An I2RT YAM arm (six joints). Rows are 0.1 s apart.
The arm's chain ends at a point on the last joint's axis. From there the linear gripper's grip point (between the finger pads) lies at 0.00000 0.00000 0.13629 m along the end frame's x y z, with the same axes.
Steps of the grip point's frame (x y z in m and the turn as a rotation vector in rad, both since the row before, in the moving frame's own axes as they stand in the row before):
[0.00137, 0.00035, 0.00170, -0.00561, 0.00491, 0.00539]
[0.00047, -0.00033, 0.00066, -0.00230, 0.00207, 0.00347]
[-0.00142, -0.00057, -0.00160, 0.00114, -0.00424, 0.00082]
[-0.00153, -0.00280, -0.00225, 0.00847, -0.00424, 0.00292]
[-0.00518, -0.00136, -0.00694, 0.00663, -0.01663, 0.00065]
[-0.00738, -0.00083, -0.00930, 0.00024, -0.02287, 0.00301]
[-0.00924, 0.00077, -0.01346, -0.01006, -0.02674, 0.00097]
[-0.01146, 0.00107, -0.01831, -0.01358, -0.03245, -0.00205]
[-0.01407, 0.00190, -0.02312, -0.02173, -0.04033, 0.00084]
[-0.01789, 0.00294, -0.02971, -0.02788, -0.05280, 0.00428]
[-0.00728, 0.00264, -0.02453, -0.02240, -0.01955, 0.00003]
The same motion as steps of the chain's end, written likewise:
[0.00070, -0.00042, 0.00170, -0.00561, 0.00491, 0.00539]
[0.00019, -0.00064, 0.00066, -0.00230, 0.00207, 0.00347]
[-0.00084, -0.00041, -0.00160, 0.00114, -0.00424, 0.00082]
[-0.00095, -0.00164, -0.00224, 0.00847, -0.00424, 0.00292]
[-0.00291, -0.00046, -0.00692, 0.00663, -0.01663, 0.00065]
[-0.00426, -0.00079, -0.00926, 0.00024, -0.02287, 0.00301]
[-0.00560, -0.00060, -0.01340, -0.01006, -0.02674, 0.00097]
[-0.00704, -0.00078, -0.01823, -0.01358, -0.03245, -0.00205]
[-0.00857, -0.00106, -0.02298, -0.02173, -0.04033, 0.00084]
[-0.01069, -0.00084, -0.02947, -0.02788, -0.05280, 0.00428]
[-0.00462, -0.00041, -0.02447, -0.02240, -0.01955, 0.00003]

